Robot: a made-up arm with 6 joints.
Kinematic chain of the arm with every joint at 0, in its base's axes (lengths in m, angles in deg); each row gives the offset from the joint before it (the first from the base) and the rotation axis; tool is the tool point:
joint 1: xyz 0 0 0.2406 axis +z
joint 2: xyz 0 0 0 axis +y
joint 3: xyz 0 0 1.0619 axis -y
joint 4: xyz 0 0 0 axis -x
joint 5: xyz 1.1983 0 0 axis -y
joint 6: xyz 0 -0.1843 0 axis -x
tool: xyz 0 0 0
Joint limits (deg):
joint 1: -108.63..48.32
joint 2: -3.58..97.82
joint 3: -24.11..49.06
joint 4: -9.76..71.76
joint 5: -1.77..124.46
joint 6: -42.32..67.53
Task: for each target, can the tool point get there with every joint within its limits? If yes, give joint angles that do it. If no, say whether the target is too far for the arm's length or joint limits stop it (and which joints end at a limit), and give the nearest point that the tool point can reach.
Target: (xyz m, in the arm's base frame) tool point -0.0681 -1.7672 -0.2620
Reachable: yes | joints -86.23 67.39 17.56 2.30 53.56 -24.69
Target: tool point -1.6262 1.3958 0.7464
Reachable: no: joint limits stop it (at a limit: joint 1, joint 2, joint 3, joint 4) | nearest point 0.7860 0.7961 1.0441 | short by 2.503 m
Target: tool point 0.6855 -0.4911 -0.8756
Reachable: yes | joints -23.13 86.83 -15.86 8.40 71.48 -31.88
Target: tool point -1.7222 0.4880 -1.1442
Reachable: no: joint limits stop it (at a limit: joint 1, joint 2, joint 3) | nearest point -0.3030 -0.3243 -0.9121 | short by 1.652 m
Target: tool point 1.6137 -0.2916 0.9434
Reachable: yes | joints -4.02 25.57 10.97 15.27 34.07 15.38
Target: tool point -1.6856 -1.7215 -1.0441
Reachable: no: too far | nearest point -0.7662 -1.6979 -0.7947 | short by 0.953 m
